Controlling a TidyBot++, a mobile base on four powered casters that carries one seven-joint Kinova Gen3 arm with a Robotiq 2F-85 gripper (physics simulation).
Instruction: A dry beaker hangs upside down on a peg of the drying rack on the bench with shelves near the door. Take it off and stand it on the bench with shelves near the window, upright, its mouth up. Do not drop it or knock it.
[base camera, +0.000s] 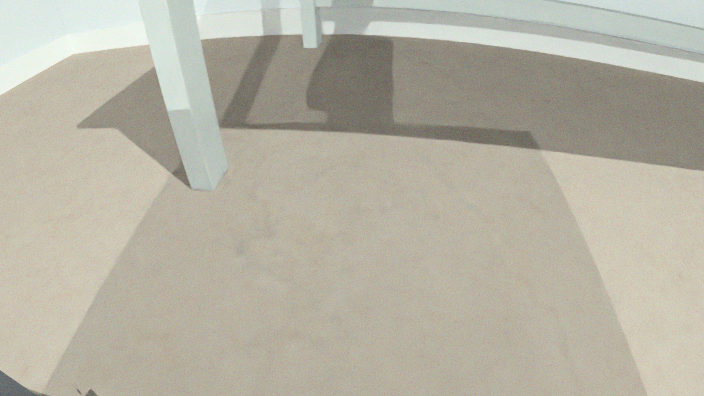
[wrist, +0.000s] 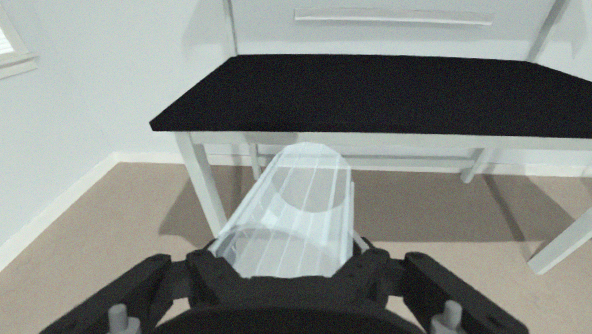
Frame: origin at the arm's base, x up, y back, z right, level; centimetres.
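Seen in the pictures: gripper, fingertip midpoint: (wrist: 289, 244).
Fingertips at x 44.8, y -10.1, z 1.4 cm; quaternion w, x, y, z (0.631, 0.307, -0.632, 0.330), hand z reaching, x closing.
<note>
A point is followed by its place in that frame.
The clear beaker (wrist: 312, 220) @[x 50.9, y -7.3, z 2.5 cm] is held in the wrist view, its far end pointing forward and up in the picture; I cannot tell for certain which end is the mouth. My gripper (wrist: 289, 244) @[x 44.8, y -10.1, z 1.4 cm] is shut on it, a black finger on each side. The bench near the window (wrist: 380, 95) @[x 36.5, y -61.4, z 28.0 cm] (base camera: 192, 115) @[x -27.1, y -51.2, z -24.0 cm] stands ahead; the wrist view shows its black top beyond and above the beaker in the picture, and the base camera shows its white legs. The beaker is apart from the bench top. The drying rack does not show.
Part of a window (wrist: 6, 42) @[x 50.0, y -121.0, z -136.8 cm] with its sill shows at the left. A pale rail (wrist: 390, 17) @[x 52.9, y -114.5, z 48.5 cm] runs along the wall behind the bench. Bench legs stand on the beige floor (base camera: 350, 260) @[x -39.7, y -39.7, z -2.9 cm] (wrist: 115, 215) @[x -39.7, y -87.0, z -102.7 cm]. A dark edge (base camera: 12, 386) shows at the lower left of the base view.
</note>
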